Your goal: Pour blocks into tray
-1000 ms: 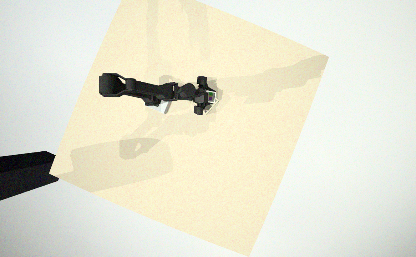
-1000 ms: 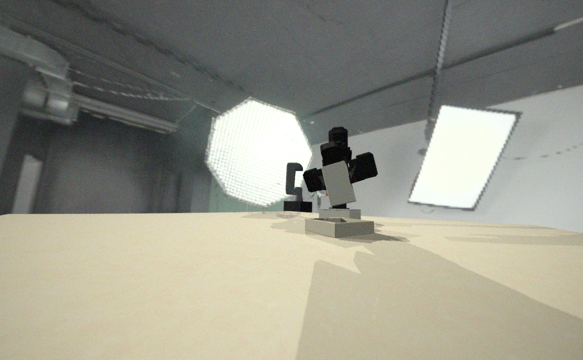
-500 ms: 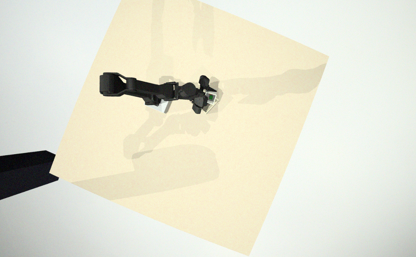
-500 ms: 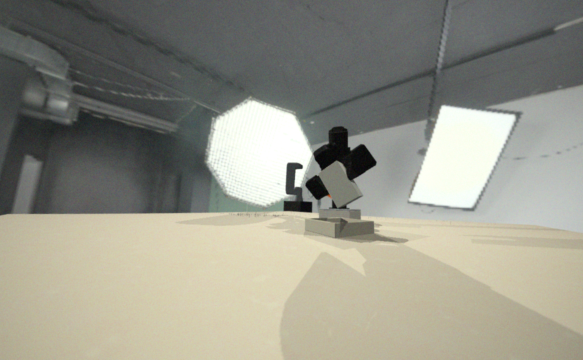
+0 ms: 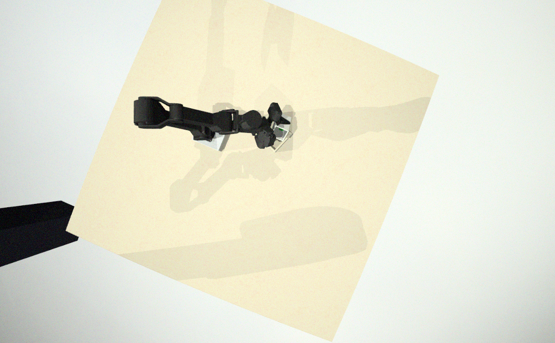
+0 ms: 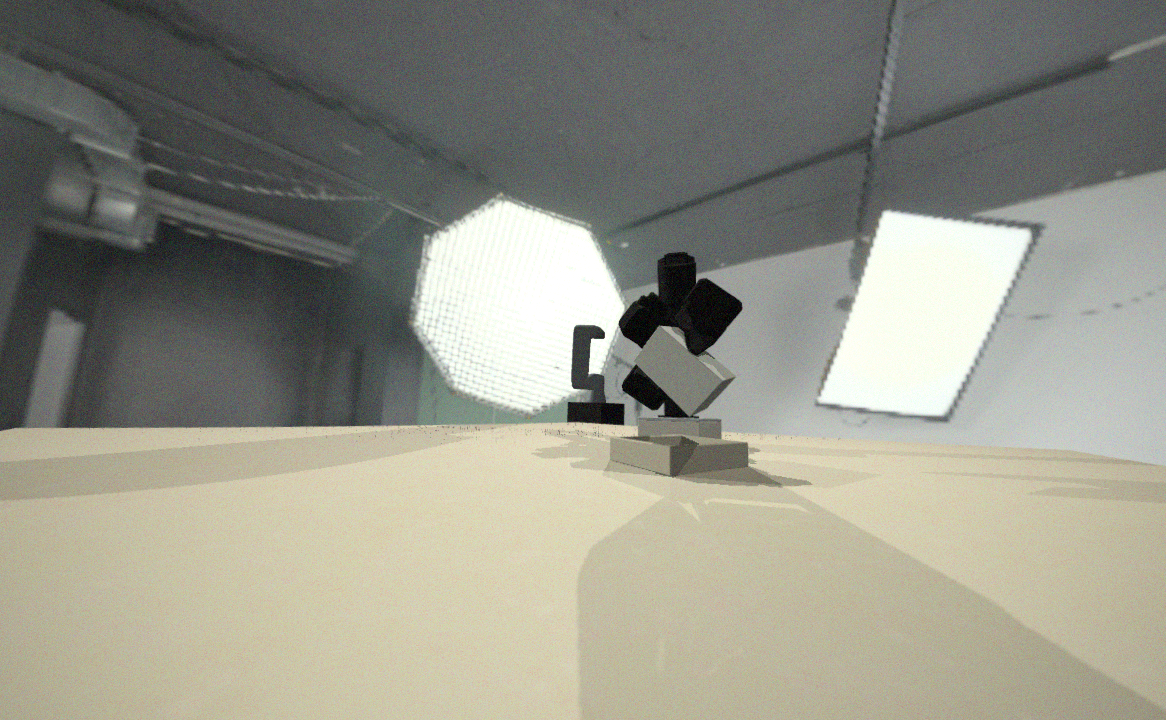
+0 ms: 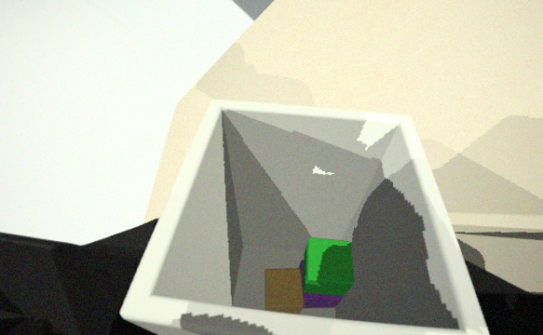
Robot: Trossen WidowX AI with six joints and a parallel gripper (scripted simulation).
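Right now my gripper tip is 2 cm past the green block and 2 cm above it. The rest, counted from my gripper tip: white square cup: 3 cm behind, 1 cm to the left, 1 cm below.
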